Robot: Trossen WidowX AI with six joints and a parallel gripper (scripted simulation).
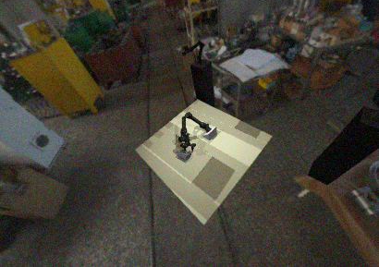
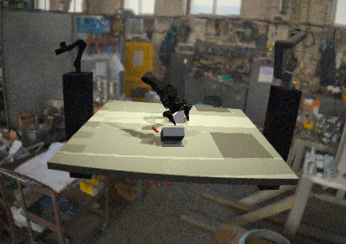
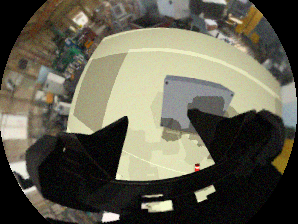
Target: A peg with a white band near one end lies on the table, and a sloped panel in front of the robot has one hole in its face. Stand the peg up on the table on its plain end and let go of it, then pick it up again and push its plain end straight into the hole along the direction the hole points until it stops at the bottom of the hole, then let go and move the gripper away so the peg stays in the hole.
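Now: the red peg 130 mm behind my gripper tip, 160 mm to the right of it and 100 mm below it. Also, from my gripper tip: sloped panel 40 mm ahead, 60 mm to the right, 60 mm below.
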